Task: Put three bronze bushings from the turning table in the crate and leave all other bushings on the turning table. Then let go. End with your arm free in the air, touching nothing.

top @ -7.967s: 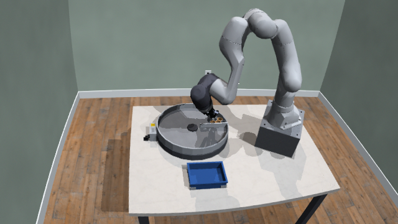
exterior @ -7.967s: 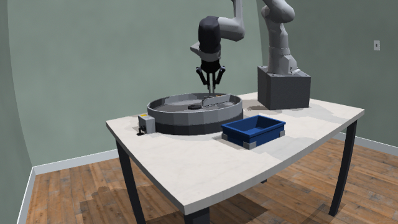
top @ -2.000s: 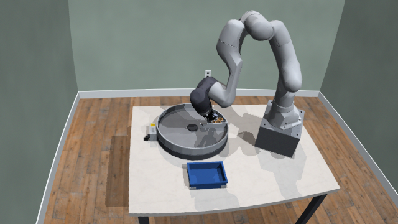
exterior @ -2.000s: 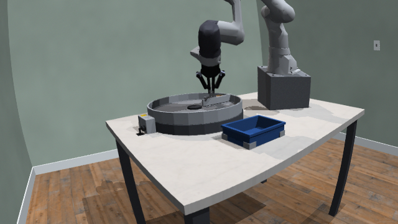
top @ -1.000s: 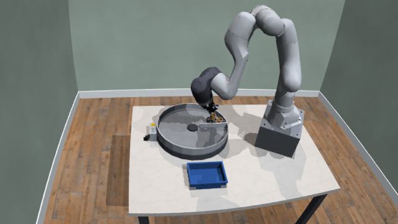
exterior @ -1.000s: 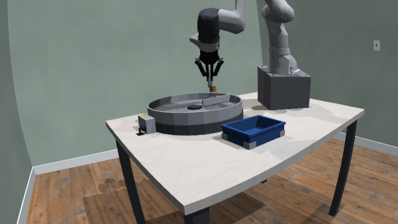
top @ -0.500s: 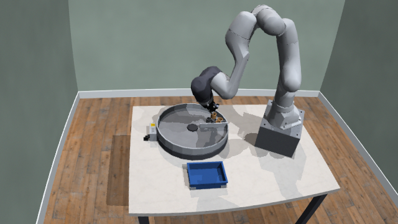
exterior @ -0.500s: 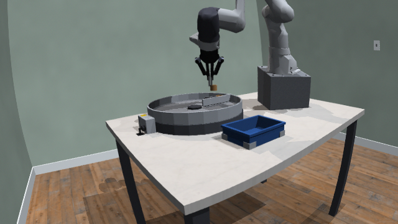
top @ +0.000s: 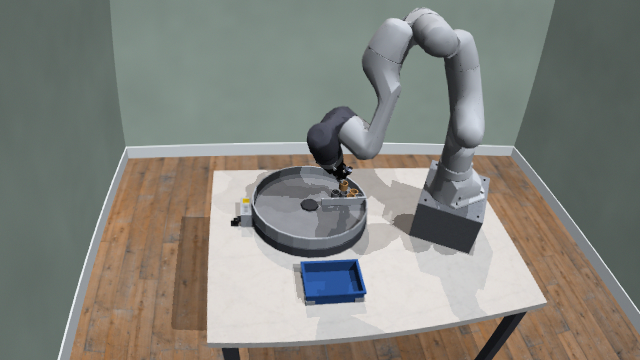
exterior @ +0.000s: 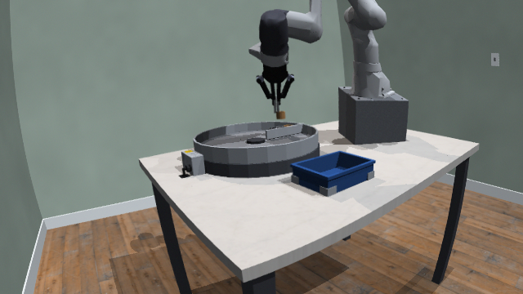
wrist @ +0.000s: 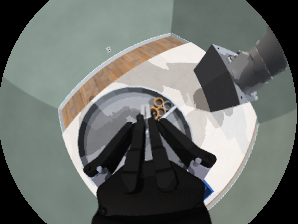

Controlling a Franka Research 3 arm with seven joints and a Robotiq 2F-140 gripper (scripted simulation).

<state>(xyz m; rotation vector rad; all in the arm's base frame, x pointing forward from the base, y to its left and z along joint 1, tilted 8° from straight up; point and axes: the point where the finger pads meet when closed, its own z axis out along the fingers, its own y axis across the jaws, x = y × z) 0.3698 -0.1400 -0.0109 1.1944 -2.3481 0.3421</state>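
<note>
The blue crate is 37 cm to the left of my hand, 14 cm below it and 9 cm ahead of it.
</note>
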